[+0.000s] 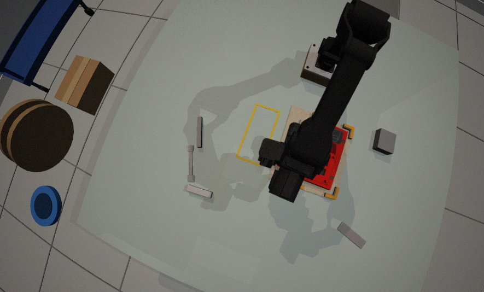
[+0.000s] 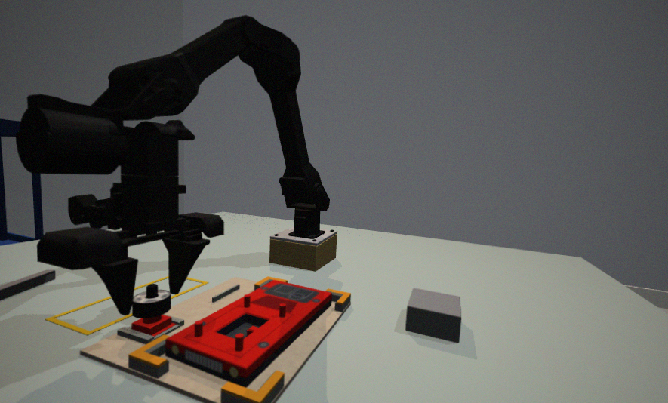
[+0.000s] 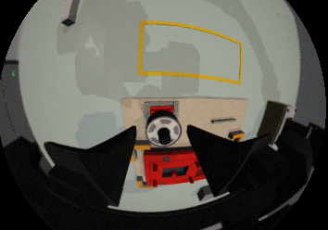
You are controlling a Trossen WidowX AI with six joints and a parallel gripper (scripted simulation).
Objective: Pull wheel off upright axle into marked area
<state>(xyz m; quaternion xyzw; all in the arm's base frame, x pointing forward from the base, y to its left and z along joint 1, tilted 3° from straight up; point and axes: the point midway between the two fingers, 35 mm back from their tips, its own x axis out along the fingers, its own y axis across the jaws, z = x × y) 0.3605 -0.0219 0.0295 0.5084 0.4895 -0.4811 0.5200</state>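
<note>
My gripper tip is now right at the dark wheel.
</note>
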